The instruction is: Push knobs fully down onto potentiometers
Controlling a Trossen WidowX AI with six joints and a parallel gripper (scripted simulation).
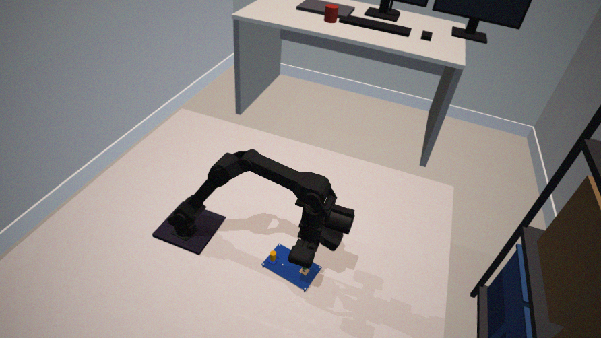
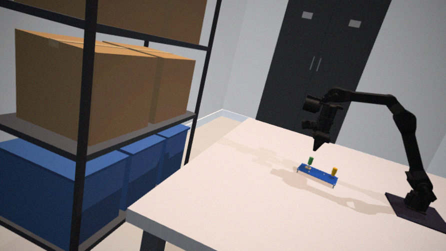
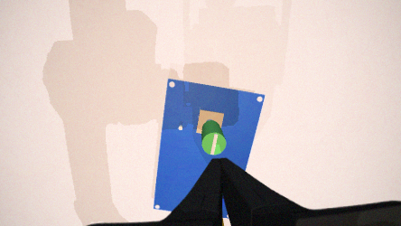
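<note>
My gripper tip is 40 mm above the green knob. Also, from my gripper tip: yellow knob 100 mm behind, 60 mm below, 10 mm to the right.
</note>
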